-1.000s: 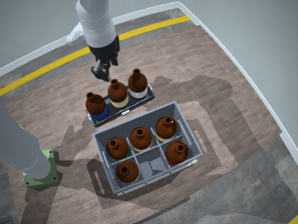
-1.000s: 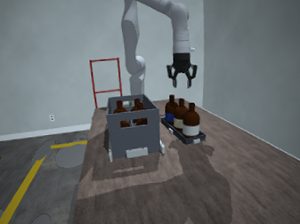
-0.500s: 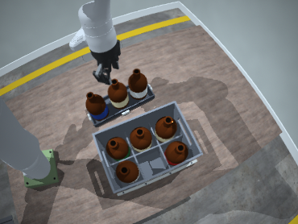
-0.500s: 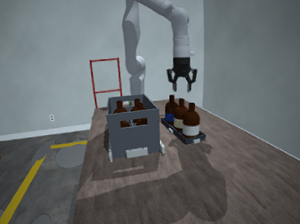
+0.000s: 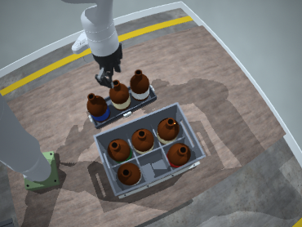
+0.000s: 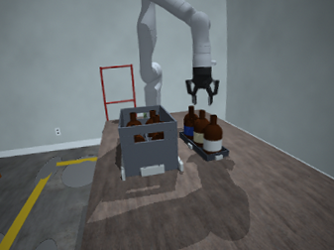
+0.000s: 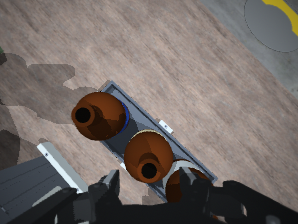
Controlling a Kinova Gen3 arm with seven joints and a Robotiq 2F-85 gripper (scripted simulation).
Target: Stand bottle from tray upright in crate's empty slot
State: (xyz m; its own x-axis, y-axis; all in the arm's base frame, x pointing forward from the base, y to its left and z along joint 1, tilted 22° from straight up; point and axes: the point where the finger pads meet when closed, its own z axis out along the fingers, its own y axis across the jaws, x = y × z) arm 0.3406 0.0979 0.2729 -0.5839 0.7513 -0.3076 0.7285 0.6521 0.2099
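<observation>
Right now my hand is 110 mm above the cream-label bottle. From my hand the other things lie so: tray: 190 mm below; blue-label bottle: 110 mm below, 90 mm behind, 10 mm to the left; white-label bottle: 110 mm below, 90 mm ahead, 10 mm to the right.
</observation>
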